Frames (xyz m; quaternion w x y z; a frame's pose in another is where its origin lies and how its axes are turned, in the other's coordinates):
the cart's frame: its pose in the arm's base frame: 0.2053 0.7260 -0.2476 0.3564 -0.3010 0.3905 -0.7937
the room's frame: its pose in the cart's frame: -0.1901 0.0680 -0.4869 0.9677 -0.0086 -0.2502 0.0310
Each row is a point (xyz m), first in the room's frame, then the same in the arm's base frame.
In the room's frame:
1: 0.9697 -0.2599 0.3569
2: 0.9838 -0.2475 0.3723
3: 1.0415 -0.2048 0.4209
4: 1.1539 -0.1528 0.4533
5: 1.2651 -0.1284 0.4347
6: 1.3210 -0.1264 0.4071
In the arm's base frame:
1: 0.1104 0.2614 0.1145
2: 0.1275 0.2442 0.1145
3: 0.1813 0.1762 0.1161
4: 0.2172 0.0536 0.1243
5: 0.1962 -0.0591 0.1377
6: 0.1652 -0.1123 0.1469

